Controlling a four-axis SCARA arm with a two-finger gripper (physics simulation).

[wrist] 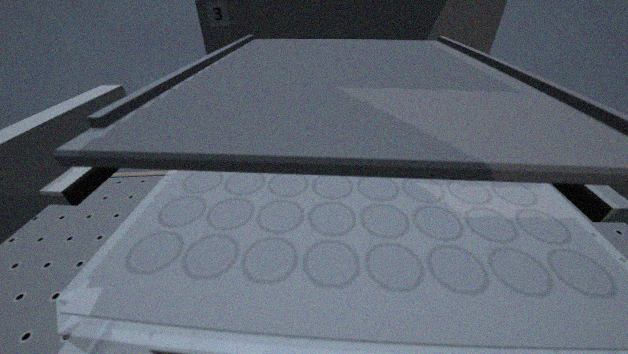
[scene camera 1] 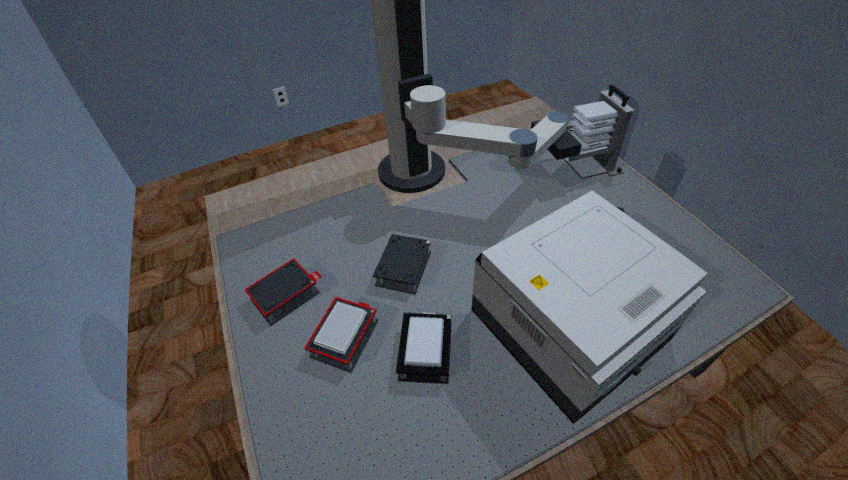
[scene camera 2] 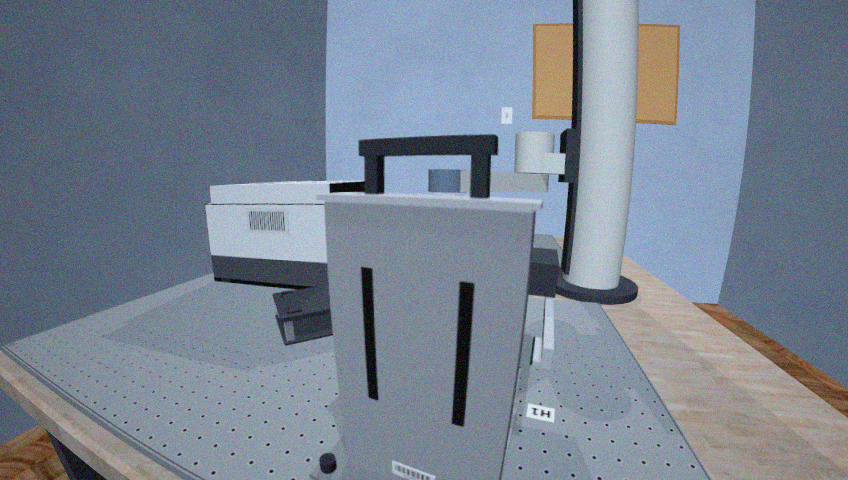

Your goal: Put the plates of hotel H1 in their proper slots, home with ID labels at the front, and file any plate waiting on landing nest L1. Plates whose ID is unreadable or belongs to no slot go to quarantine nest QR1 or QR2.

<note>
My gripper holds nothing. Further things: a grey back panel.
My gripper also shows in the wrist view.
</note>
